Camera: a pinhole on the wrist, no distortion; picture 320 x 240 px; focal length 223.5 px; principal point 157.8 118.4 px. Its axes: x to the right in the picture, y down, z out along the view. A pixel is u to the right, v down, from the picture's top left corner.
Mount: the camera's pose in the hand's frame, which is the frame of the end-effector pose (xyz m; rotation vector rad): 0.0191 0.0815 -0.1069 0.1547 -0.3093 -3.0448
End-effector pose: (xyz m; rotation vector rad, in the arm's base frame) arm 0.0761 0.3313 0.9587 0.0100 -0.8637 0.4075
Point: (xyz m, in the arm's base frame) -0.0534 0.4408 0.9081
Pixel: 252.8 57.2
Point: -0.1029 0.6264 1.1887
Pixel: 33.5 34.3
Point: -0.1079 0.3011 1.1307
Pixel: 145.4 212.6
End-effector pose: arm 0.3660 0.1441 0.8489 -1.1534 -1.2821 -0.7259
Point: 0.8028 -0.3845 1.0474
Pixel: behind the camera
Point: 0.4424 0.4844 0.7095
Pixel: 172.4 94.2
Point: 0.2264 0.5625 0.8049
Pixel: 145.0 194.2
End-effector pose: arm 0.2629 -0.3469 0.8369 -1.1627 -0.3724 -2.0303
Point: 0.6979 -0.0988 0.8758
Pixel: 228.3 130.7
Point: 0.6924 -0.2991 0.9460
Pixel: 167.6 74.8
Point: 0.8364 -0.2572 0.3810
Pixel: outside the picture
